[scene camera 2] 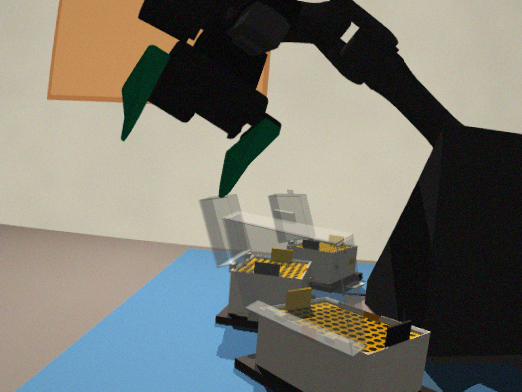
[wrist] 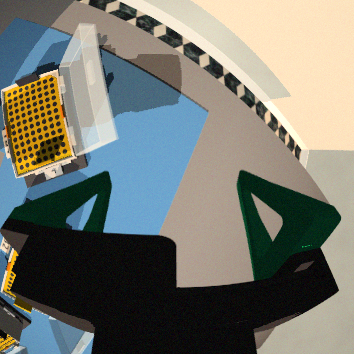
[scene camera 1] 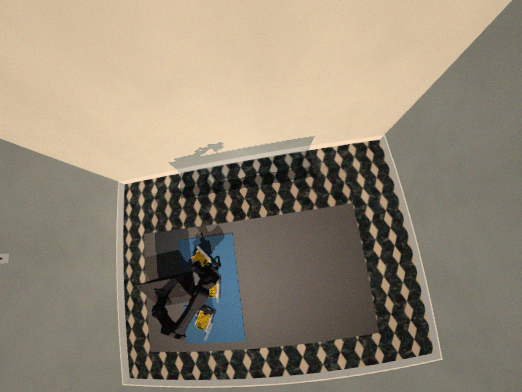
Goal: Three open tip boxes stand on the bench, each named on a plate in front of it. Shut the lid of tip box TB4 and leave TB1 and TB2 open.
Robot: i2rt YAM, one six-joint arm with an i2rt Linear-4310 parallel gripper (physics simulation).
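Seen in the pictures: gripper, fingertip midpoint: (scene camera 2: 175,167) (wrist: 173,177) (scene camera 1: 214,259); arm's base, link origin: (scene camera 2: 515,235) (scene camera 1: 163,296).
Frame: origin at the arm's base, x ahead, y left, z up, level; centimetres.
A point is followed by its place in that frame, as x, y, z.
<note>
Three grey tip boxes with yellow perforated racks stand in a row. One box (scene camera 1: 201,258) {26.2, 25.7, -6.7} (scene camera 2: 310,350) (wrist: 39,125) {26.5, 24.8, -6.7} is nearest in scene camera 2; its clear lid (wrist: 90,90) {31.7, 29.2, 2.2} stands open. The middle box (scene camera 1: 214,291) (scene camera 2: 260,295) is partly hidden by the arm in scene camera 1; its lid (scene camera 2: 220,225) {40.8, 4.9, -1.7} is upright. The third box (scene camera 1: 203,320) (scene camera 2: 327,265) also has an upright lid (scene camera 2: 291,220) {30.2, 31.1, 2.4}. Their name plates cannot be read, so which is TB4 cannot be told. My gripper (scene camera 2: 172,168) {40.4, 26.3, 5.4} (wrist: 173,177) {40.4, 26.3, 5.4} is open and empty, above the boxes, with the nearest box to its upper left in the wrist view.
The boxes stand on a blue mat (scene camera 1: 232,310) {47.1, -12.3, -12.3} (scene camera 2: 125,325) {48.0, 17.5, -12.4} (wrist: 160,145) {43.5, 32.3, -12.4} on a grey-brown bench top (scene camera 1: 305,270) {100.7, 14.5, -12.7}. The black arm base (scene camera 2: 465,240) {12.4, 14.8, 0.3} is at the right in scene camera 2. An orange panel (scene camera 2: 90,55) hangs on the wall behind.
</note>
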